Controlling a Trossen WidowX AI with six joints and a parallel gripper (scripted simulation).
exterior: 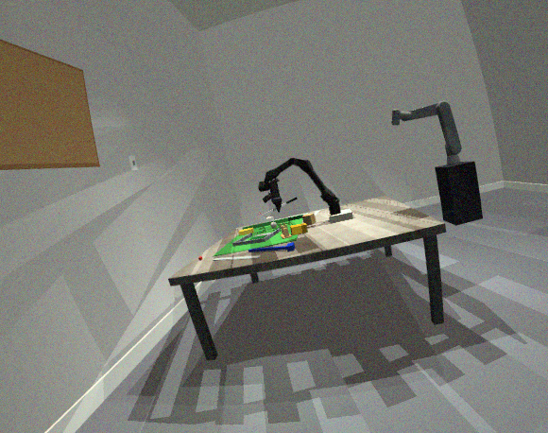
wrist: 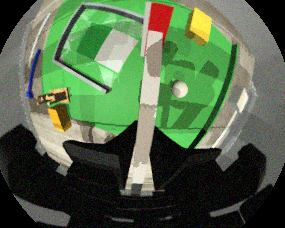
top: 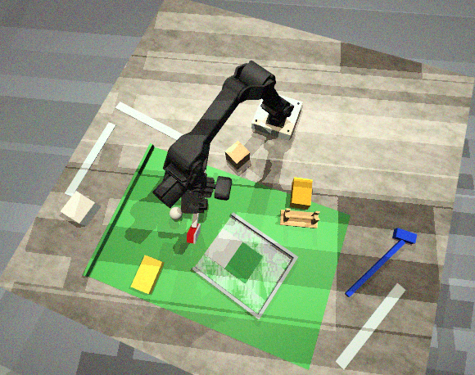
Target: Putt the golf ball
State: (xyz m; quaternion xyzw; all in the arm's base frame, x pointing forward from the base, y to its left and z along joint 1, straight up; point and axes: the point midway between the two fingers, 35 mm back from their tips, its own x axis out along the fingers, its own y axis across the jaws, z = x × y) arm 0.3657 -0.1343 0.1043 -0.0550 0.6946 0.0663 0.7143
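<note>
My gripper tip is now 9 cm above the white golf ball, 8 cm to the left of it and 7 cm short of it. From my gripper tip the other things lie so: blue putter: 59 cm to the left, 10 cm below; then white block: 38 cm to the right, 15 cm ahead, 9 cm below; then tan cube: 19 cm behind, 8 cm below, 5 cm to the left.
</note>
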